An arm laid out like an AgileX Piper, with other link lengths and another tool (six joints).
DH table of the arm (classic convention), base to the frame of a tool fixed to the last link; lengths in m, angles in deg. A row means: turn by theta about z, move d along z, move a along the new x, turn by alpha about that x. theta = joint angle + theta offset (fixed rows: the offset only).
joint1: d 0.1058  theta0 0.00  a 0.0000  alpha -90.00
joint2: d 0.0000  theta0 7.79  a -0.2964  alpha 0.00
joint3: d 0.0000  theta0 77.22  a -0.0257  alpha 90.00
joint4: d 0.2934  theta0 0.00  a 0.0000  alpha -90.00
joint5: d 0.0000  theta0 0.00  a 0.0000  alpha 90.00
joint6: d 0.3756  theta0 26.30  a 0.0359  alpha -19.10
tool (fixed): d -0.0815  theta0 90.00  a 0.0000  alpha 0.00
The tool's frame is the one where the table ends.
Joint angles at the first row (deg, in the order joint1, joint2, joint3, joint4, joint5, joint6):
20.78 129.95 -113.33 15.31 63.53 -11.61
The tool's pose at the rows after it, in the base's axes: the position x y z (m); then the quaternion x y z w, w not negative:
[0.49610 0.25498 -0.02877 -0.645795 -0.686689 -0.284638 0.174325]
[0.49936 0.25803 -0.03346 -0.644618 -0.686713 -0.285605 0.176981]
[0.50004 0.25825 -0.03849 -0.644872 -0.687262 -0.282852 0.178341]
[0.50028 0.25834 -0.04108 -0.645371 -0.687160 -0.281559 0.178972]
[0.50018 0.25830 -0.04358 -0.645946 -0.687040 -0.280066 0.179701]
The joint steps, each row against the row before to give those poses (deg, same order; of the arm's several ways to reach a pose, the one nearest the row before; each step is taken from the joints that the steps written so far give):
0.00 1.56 -1.40 0.78 0.00 -1.07
0.00 1.27 -1.27 0.38 0.05 -0.25
0.00 0.85 -0.57 0.00 0.09 -0.10
0.00 0.39 -0.22 0.00 0.00 0.00
0.00 0.33 -0.13 0.00 0.00 0.00

